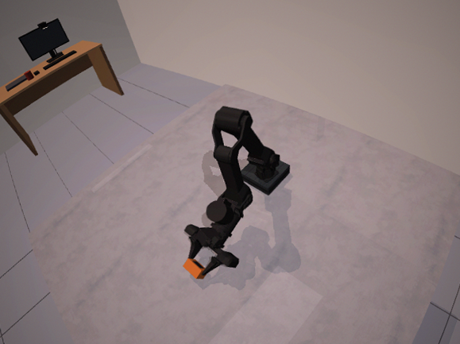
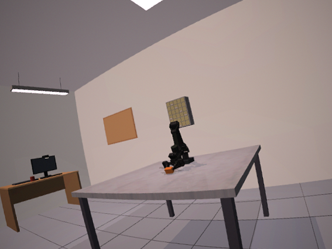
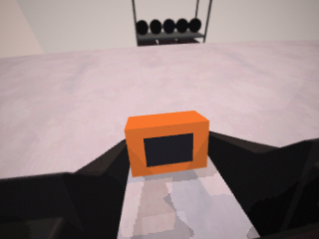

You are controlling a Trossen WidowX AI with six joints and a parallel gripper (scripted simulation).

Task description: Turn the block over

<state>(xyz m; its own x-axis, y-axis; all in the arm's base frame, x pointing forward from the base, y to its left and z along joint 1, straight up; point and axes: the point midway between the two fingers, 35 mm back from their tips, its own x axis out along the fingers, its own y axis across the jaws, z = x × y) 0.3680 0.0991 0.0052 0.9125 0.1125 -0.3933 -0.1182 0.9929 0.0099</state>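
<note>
Right now my gripper tip is 1 cm past the orange block.
</note>
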